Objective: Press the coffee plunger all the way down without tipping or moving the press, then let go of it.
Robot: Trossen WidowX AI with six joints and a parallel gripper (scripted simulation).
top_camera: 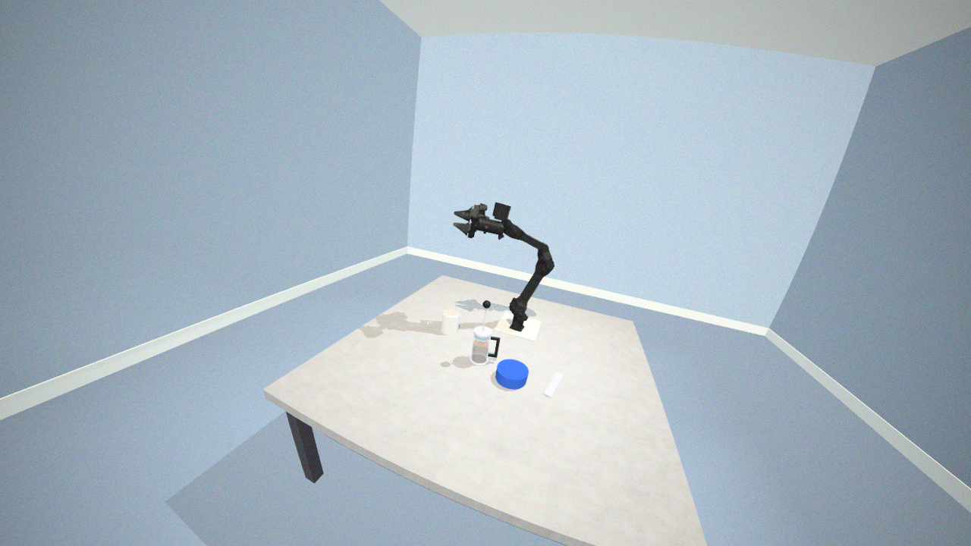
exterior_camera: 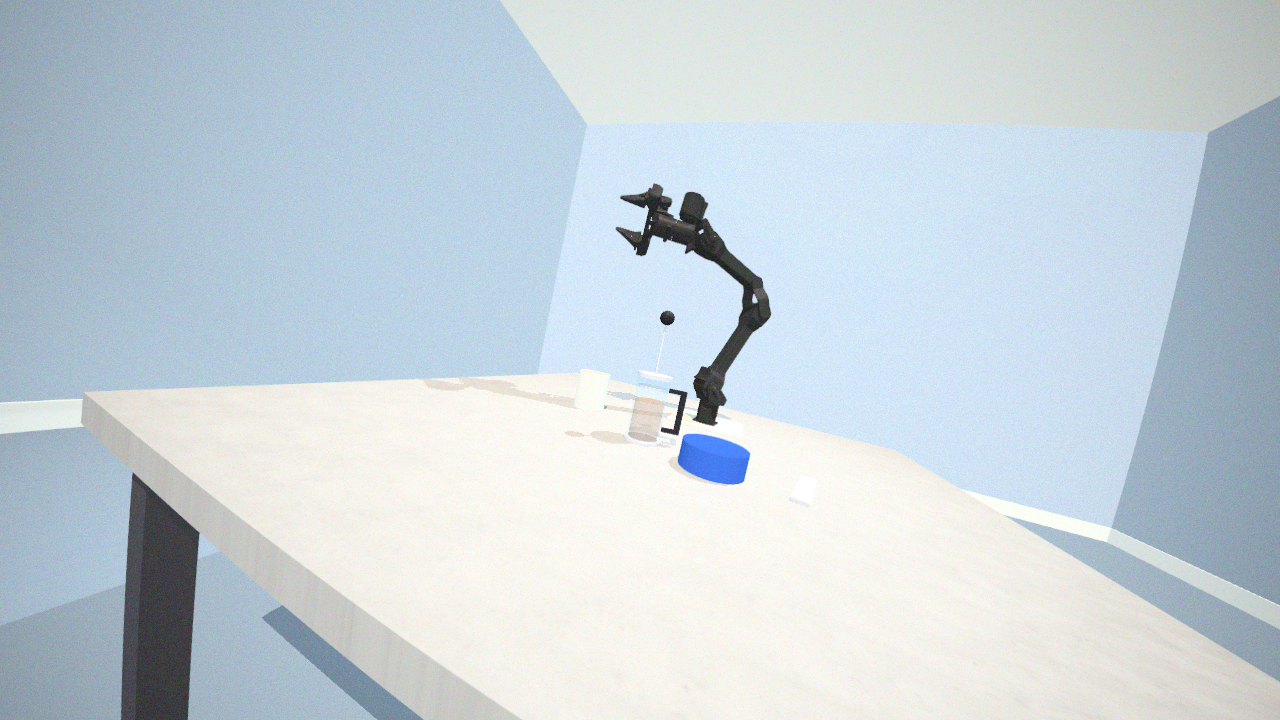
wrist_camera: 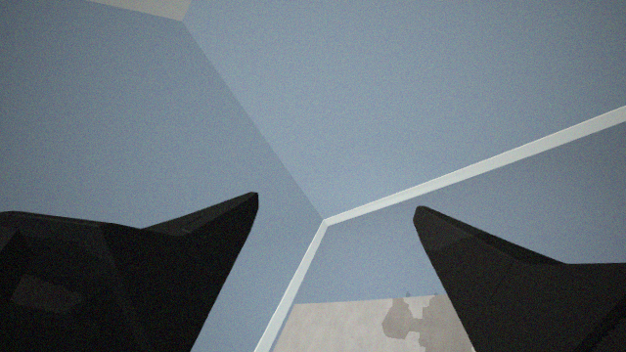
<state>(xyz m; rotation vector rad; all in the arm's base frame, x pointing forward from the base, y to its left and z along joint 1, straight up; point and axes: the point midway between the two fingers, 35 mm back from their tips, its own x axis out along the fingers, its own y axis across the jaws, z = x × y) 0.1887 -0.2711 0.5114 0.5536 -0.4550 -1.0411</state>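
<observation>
My gripper tip is 120 mm short of the glass coffee press, 270 mm to the right of it and 400 mm above it. Round my gripper tip: flat blue cylinder: 160 mm ahead, 410 mm to the left, 500 mm below.
</observation>
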